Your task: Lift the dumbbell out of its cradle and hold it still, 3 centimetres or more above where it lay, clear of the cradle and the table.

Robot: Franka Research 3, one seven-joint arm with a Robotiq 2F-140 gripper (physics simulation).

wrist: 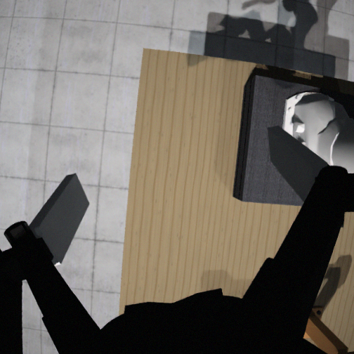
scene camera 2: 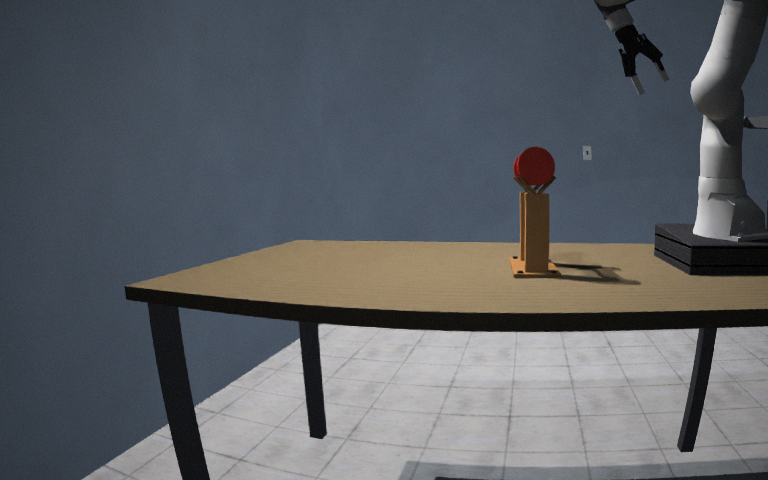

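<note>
A dumbbell (scene camera 2: 536, 165) with red round ends rests in the V-shaped top of an orange cradle (scene camera 2: 536, 233) on the table; it is seen end-on, and its handle is hidden. In the wrist view a small part of the orange cradle (wrist: 324, 336) shows at the lower right, partly behind the gripper; the dumbbell does not show there. My gripper (scene camera 2: 653, 83) (wrist: 173, 167) is open and empty. In the scene view it hangs well above the dumbbell and to its right, with its fingers pointing down and slightly right.
The wooden table (scene camera 2: 396, 277) (wrist: 175, 175) carries the cradle and the dark base block (scene camera 2: 673, 251) (wrist: 265, 165) under the arm's white foot. The arm's lower links (scene camera 2: 722, 141) stand to the right of the cradle. Table edges and tiled floor show in both views.
</note>
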